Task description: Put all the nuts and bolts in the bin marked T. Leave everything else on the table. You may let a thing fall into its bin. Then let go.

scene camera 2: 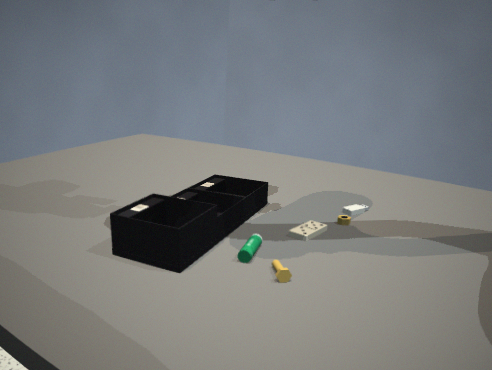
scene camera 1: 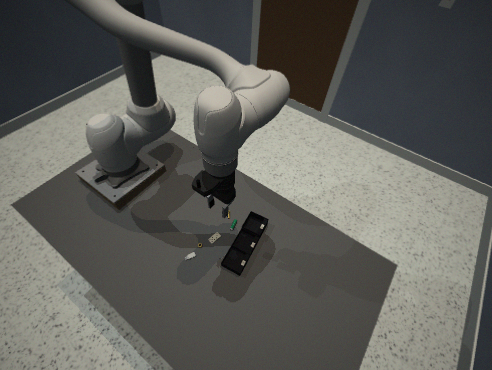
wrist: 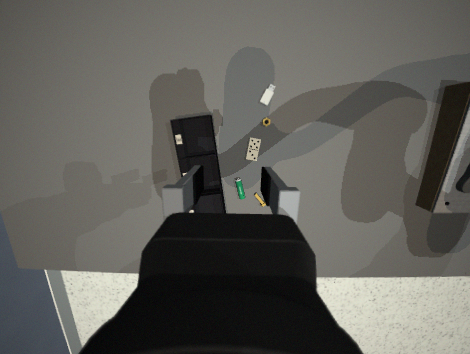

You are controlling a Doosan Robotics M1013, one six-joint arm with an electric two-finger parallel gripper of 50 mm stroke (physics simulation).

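Seen in the pictures: gripper, fingertip midpoint: [scene camera 1: 218, 210] [wrist: 232, 178]; arm's base at its link origin: [scene camera 1: 123, 168].
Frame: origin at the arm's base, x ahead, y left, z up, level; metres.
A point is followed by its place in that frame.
A yellow bolt [scene camera 1: 229, 215] {y 0.200, x 0.517, z -0.042 m} [scene camera 2: 281, 272] {y 0.214, x 0.499, z -0.039 m} [wrist: 260, 199] {y 0.199, x 0.509, z -0.041 m} lies on the table beside the green battery. A brass-coloured nut [scene camera 1: 200, 245] {y 0.020, x 0.535, z -0.042 m} [scene camera 2: 344, 220] {y 0.027, x 0.528, z -0.043 m} [wrist: 266, 122] {y 0.021, x 0.532, z -0.041 m} lies flat between the domino and the white USB stick. The black three-compartment bin block [scene camera 1: 231, 270] {y 0.038, x 0.699, z -0.032 m} [scene camera 2: 145, 246] {y 0.278, x 0.619, z -0.030 m} [wrist: 219, 172] {y 0.146, x 0.616, z -0.028 m} stands beside them; each compartment has a small white label, but the letters are too small to read, so I cannot tell which is T. My gripper [scene camera 1: 218, 206] {y 0.086, x 0.593, z 0.234 m} [wrist: 232, 178] {y 0.086, x 0.593, z 0.234 m} is open and empty, high above the table. It does not show in scene camera 2.
A green battery [scene camera 1: 233, 224] {y 0.180, x 0.563, z -0.037 m} [scene camera 2: 250, 248] {y 0.193, x 0.553, z -0.037 m} [wrist: 240, 189] {y 0.180, x 0.562, z -0.036 m} lies between the bolt and the bins. A cream domino [scene camera 1: 214, 237] {y 0.084, x 0.548, z -0.043 m} [scene camera 2: 308, 230] {y 0.092, x 0.544, z -0.043 m} [wrist: 253, 149] {y 0.084, x 0.549, z -0.043 m} lies flat near the nut. A white USB stick [scene camera 1: 190, 256] {y -0.037, x 0.542, z -0.043 m} [scene camera 2: 355, 209] {y -0.025, x 0.536, z -0.042 m} [wrist: 267, 95] {y -0.034, x 0.541, z -0.042 m} lies beyond the nut.
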